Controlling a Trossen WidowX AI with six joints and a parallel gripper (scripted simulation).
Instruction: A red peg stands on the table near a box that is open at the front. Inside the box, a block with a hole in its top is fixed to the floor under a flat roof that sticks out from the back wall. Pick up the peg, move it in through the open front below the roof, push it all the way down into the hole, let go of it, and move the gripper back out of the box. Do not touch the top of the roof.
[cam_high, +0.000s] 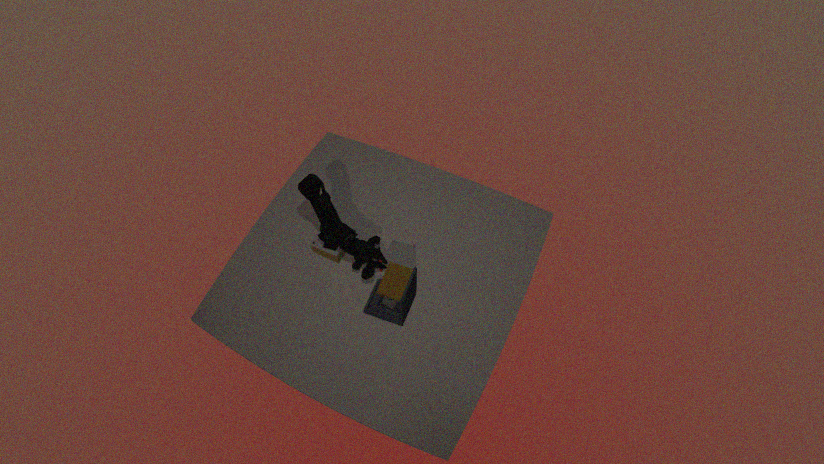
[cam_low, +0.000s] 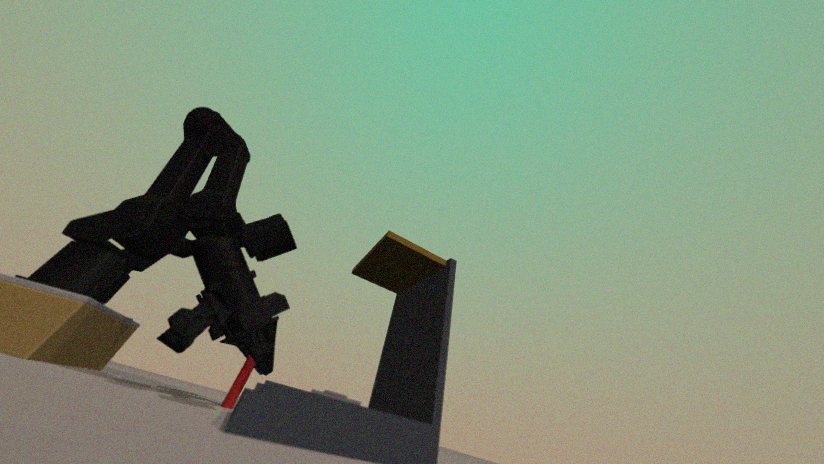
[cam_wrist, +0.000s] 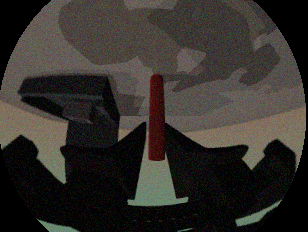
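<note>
The back wall is 15 cm ahead of my gripper tip, 14 cm to the right of it and 7 cm above it. Also, from my gripper tip: red peg 3 cm behind, 1 cm to the right, 1 cm below; then yellow roof 10 cm ahead, 14 cm to the right, 17 cm above.
</note>
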